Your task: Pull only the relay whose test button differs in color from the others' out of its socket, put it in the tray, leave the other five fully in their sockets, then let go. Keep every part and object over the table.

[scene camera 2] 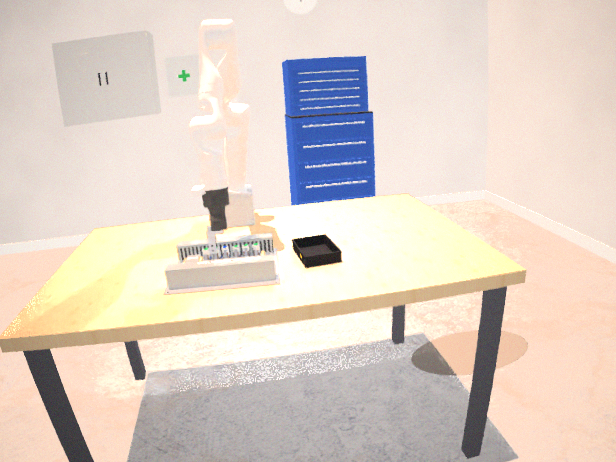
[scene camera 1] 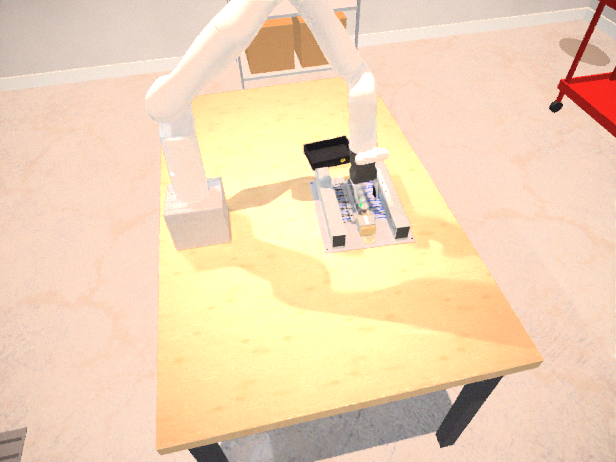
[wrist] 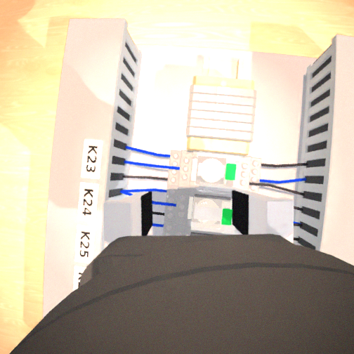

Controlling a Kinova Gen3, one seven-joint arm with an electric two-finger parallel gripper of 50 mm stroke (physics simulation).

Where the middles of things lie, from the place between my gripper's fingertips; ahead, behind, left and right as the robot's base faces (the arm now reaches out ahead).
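Scene:
There is the pale panel (scene camera 1: 383, 236), which I see 7 cm below my hand, 1 cm behind it and 3 cm to the left of it.

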